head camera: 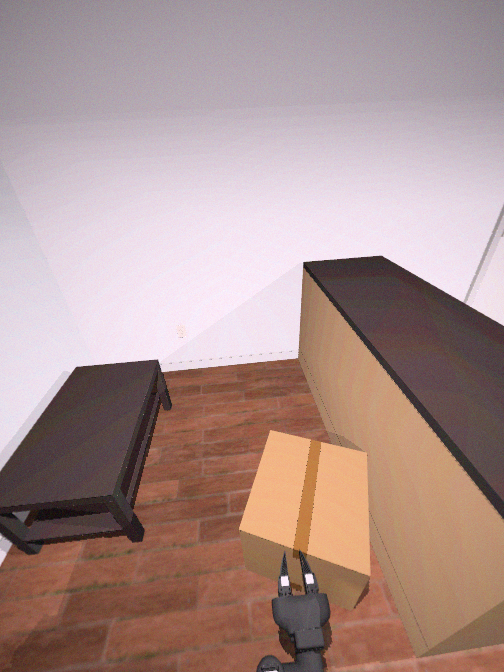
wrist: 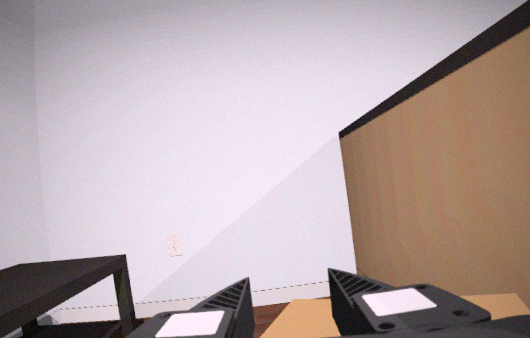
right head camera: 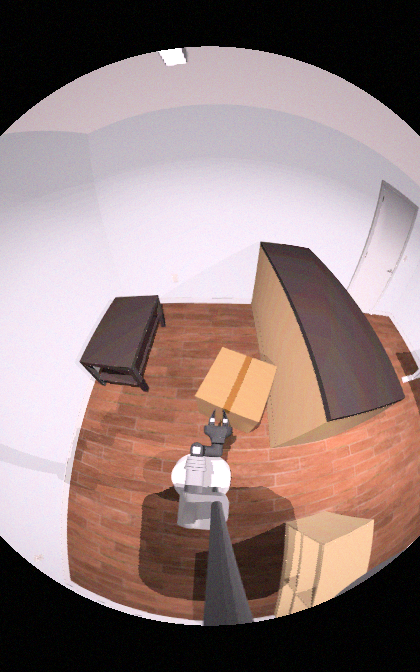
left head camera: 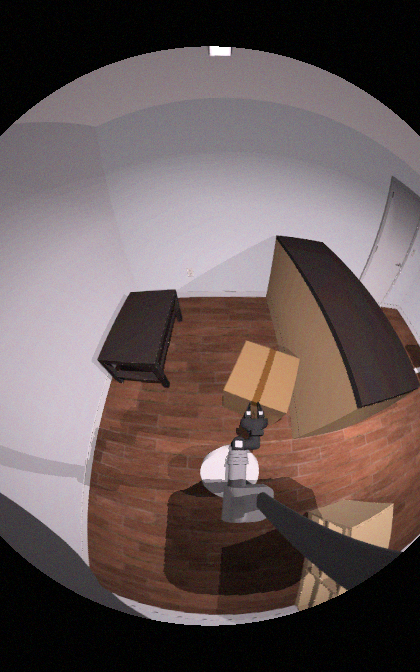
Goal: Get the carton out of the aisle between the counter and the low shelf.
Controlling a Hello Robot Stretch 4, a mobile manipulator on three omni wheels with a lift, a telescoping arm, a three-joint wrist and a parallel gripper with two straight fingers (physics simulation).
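Frame: origin at the robot's base, x back, y right, z up, level; centimetres.
Seen in the pictures: gripper, fingertip midpoint: point(head camera: 292, 551) point(wrist: 290, 296) point(right head camera: 218, 408) point(left head camera: 253, 401).
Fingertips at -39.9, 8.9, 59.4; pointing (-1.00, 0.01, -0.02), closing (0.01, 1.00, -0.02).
A point is followed by its place in that frame, as x, y, z.
The tan carton point(head camera: 336, 504) @(-60.5, 31.2, 37.8) point(left head camera: 282, 375) @(-66.2, 35.4, 37.9) point(right head camera: 255, 380) @(-68.5, 34.5, 37.8) point(wrist: 305, 317) @(-86.8, 11.5, 37.8) with a brown tape strip stands on the floor, turned at an angle, its right side close to the counter's long side. The counter point(head camera: 444, 336) @(-97.1, 82.4, 88.2) point(left head camera: 345, 320) @(-74.5, 64.2, 88.3) point(right head camera: 325, 340) @(-65.1, 63.5, 88.3) point(wrist: 440, 175) @(-103.8, 51.4, 61.3) has a dark top and light wood sides. A low light wood shelf point(left head camera: 372, 525) @(51.9, 85.4, 58.2) point(right head camera: 345, 555) with compartments stands at the lower right. My gripper point(head camera: 292, 552) @(-39.9, 8.9, 59.4) point(left head camera: 254, 404) @(-39.9, 8.9, 59.4) point(right head camera: 219, 412) @(-39.9, 8.9, 59.4) point(wrist: 290, 296) @(-39.9, 8.9, 59.4) is open and empty, its tips at the carton's near top edge in the head views; whether they touch it I cannot tell.
A low dark table point(head camera: 81, 434) @(-102.1, -84.9, 42.2) point(left head camera: 140, 325) @(-107.8, -81.5, 42.3) point(right head camera: 122, 330) @(-107.2, -79.9, 42.3) point(wrist: 50, 280) @(-121.6, -68.8, 42.2) with a lower board stands at the left, near the wall. A gap of floor lies between it and the carton. A wall closes the far end. A door point(left head camera: 395, 240) @(-210.3, 237.3, 123.1) point(right head camera: 382, 250) @(-210.1, 232.7, 114.3) is behind the counter.
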